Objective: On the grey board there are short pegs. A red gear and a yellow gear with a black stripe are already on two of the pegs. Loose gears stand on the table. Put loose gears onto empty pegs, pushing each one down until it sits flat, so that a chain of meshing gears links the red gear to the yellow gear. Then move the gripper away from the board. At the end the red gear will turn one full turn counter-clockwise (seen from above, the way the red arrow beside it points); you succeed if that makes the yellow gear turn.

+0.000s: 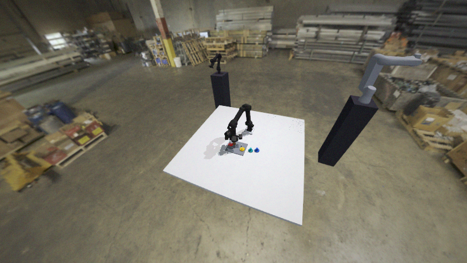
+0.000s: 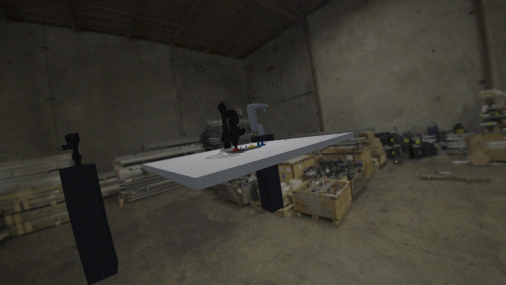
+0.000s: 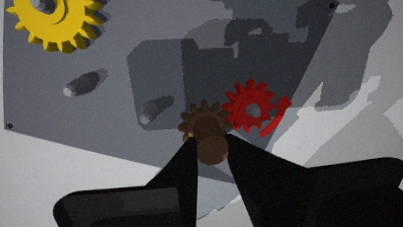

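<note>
My gripper tip is now 10 mm above the brown gear. The rest, counted from my gripper tip: teal gear: 200 mm to the left, 20 mm below, 20 mm ahead; yellow gear: 120 mm to the left, 40 mm ahead, 20 mm below; red gear: 30 mm to the right, 30 mm ahead, 20 mm below.
</note>
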